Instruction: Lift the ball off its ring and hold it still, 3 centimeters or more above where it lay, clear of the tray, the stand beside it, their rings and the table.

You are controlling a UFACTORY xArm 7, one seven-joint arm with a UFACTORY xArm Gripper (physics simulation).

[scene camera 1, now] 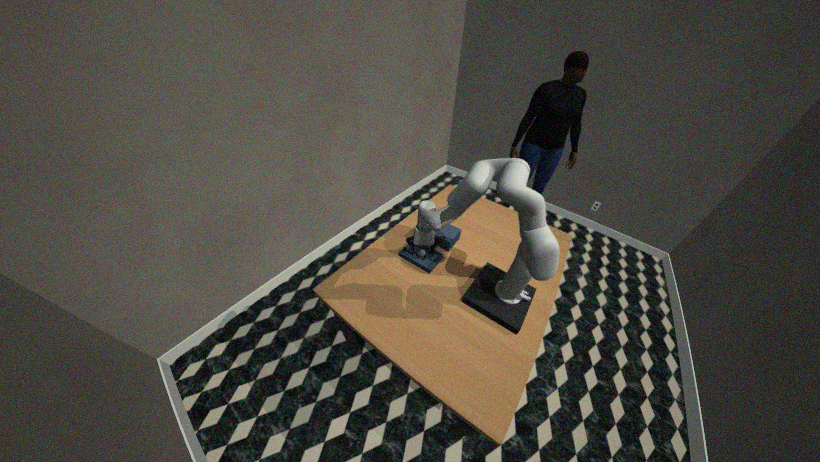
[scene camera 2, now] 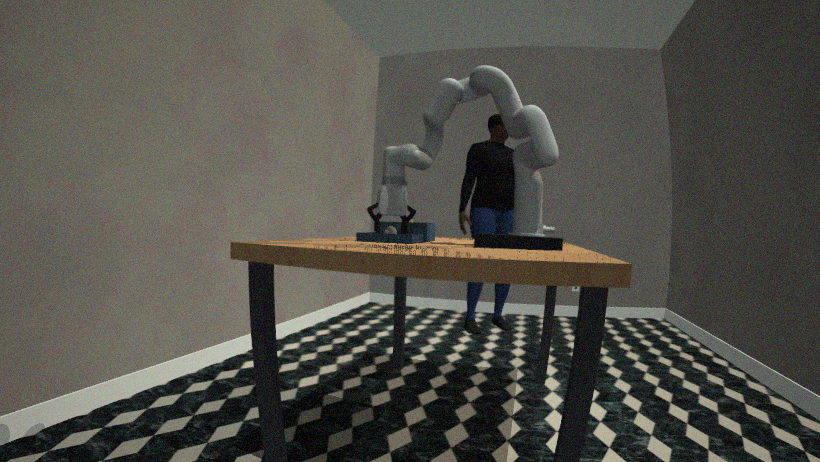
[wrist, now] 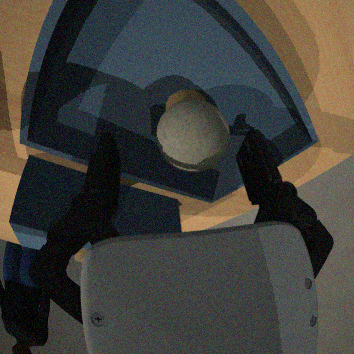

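Pixels of known places: gripper, between the fingertips: (scene camera 1: 422, 251) (scene camera 2: 390, 233) (wrist: 181, 143); arm's base, origin of its link: (scene camera 1: 508, 292) (scene camera 2: 526, 236).
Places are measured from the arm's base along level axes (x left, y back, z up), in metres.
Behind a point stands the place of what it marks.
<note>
The pale ball (scene camera 1: 421, 253) @[x -0.014, y -0.443, z 0.010 m] (scene camera 2: 390, 230) @[x -0.010, y -0.447, z 0.005 m] (wrist: 193, 134) @[x -0.019, y -0.440, z 0.013 m] sits in the shallow blue tray (scene camera 1: 429, 268) @[x 0.041, y -0.373, z -0.005 m] (scene camera 2: 412, 238) @[x 0.042, y -0.365, z -0.016 m] (wrist: 165, 45) @[x 0.001, y -0.417, z -0.030 m]. Part of a tan ring (wrist: 181, 97) @[x -0.017, y -0.436, z -0.010 m] shows at the ball's upper edge in the wrist view; the ball hides the rest. My gripper (scene camera 1: 424, 251) @[x -0.044, y -0.453, z -0.007 m] (scene camera 2: 391, 228) @[x -0.044, y -0.453, z -0.007 m] (wrist: 181, 143) @[x -0.044, y -0.453, z -0.007 m] is open and low over the tray, with its black fingers on either side of the ball. Gaps show between ball and fingers in the wrist view. The blue stand (scene camera 1: 449, 235) @[x -0.183, y -0.362, z 0.035 m] (scene camera 2: 427, 230) @[x -0.141, y -0.338, z 0.008 m] (wrist: 95, 195) is beside the tray, partly behind the left finger in the wrist view.
The tray and stand rest on the wooden table (scene camera 1: 436, 344) @[x 0.348, y -0.198, z -0.033 m] (scene camera 2: 344, 258) @[x 0.459, y -0.446, z -0.049 m]. The arm's black base plate (scene camera 1: 493, 312) @[x 0.135, y -0.038, z 0.006 m] (scene camera 2: 516, 242) @[x 0.142, y -0.054, z -0.014 m] lies to their right in both scene views. A person (scene camera 1: 553, 114) (scene camera 2: 490, 172) stands beyond the table. The tray's raised rim surrounds the ball.
</note>
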